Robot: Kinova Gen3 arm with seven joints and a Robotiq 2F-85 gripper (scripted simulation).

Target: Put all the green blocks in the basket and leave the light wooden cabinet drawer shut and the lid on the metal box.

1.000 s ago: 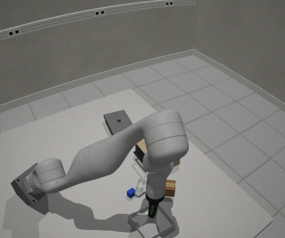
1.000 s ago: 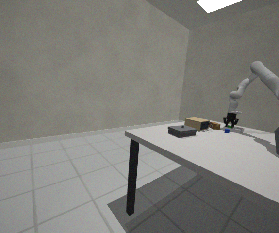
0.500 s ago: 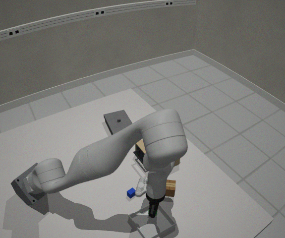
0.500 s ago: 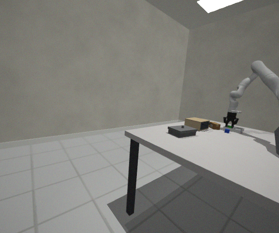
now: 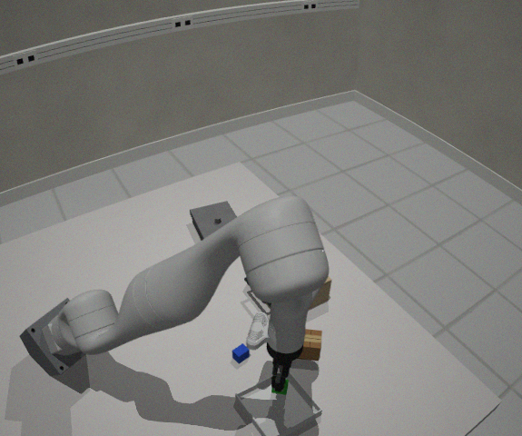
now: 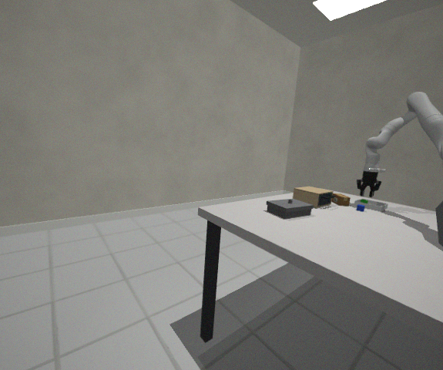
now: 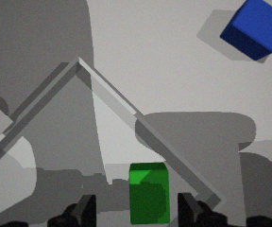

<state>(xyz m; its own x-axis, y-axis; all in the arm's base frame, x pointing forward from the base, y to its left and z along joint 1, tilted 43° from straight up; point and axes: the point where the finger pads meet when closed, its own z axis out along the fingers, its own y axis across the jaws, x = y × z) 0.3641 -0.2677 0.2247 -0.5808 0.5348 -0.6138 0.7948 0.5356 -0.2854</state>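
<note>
The knobbed lid lies 56 cm to the left of my hand, 25 cm ahead of it and 3 cm below it. Also, from my hand: grey basket 7 cm below, 3 cm to the right, 3 cm behind; blue block 15 cm to the left, 6 cm below; darker brown wooden box 13 cm ahead, 7 cm to the left, 4 cm below.
</note>
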